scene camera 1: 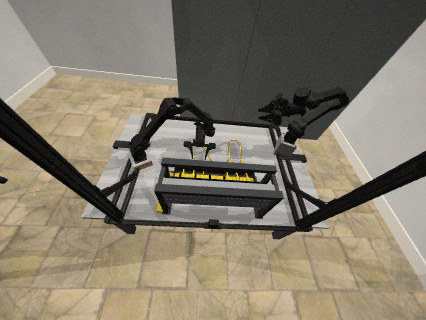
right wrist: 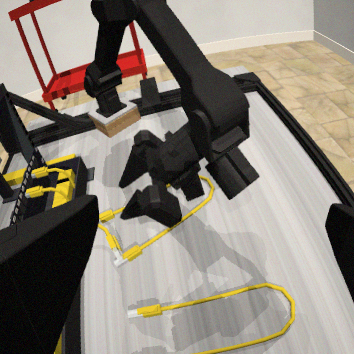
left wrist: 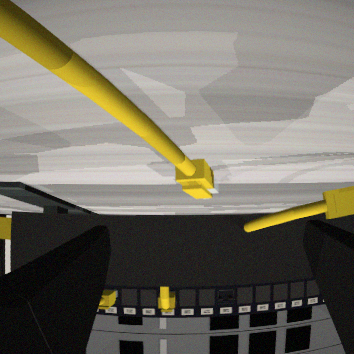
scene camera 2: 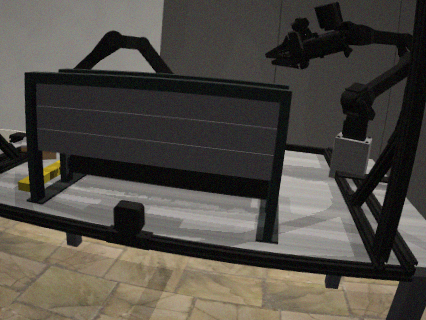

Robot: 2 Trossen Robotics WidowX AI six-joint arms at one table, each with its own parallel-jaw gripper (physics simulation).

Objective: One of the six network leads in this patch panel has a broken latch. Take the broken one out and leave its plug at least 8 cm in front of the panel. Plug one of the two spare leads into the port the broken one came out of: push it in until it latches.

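The patch panel has two yellow plugs seated and a dark open port in the left wrist view. One spare's plug lies in front of the panel; its other plug lies beside another lead's loose plug, whose latch is too small to judge. The second spare's plug lies farther away. My left gripper is open and empty above the first spare. My right gripper is open and empty, high at the right.
The dark rack frame stands across the table and hides the left gripper in scene camera 2. A yellow bar lies at the frame's left end. Table rails surround the work area. A red cart stands beyond the table.
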